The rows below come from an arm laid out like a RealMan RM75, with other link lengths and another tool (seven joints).
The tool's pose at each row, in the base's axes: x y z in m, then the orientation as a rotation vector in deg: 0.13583, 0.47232, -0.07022, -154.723, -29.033, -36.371; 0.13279, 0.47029, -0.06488, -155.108, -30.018, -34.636; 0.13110, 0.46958, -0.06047, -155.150, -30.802, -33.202; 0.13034, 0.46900, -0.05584, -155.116, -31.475, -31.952; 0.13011, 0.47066, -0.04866, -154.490, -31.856, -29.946; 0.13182, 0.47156, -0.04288, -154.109, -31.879, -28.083; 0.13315, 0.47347, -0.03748, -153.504, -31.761, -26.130; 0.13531, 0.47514, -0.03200, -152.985, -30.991, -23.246
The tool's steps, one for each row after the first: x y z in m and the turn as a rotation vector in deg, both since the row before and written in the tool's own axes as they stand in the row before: -0.00054, -0.00063, -0.00642, 0.183, -1.344, -0.443; 0.00040, -0.00106, -0.00464, 0.392, -1.025, -0.333; 0.00124, -0.00086, -0.00448, 0.396, -0.874, -0.283; 0.00341, -0.00320, -0.00570, 1.172, -1.137, 0.048; 0.00414, -0.00148, -0.00422, 0.899, -1.078, 0.269; 0.00389, -0.00250, -0.00364, 1.126, -1.061, 0.382; 0.00448, -0.00205, -0.00363, 1.310, -1.600, 0.982
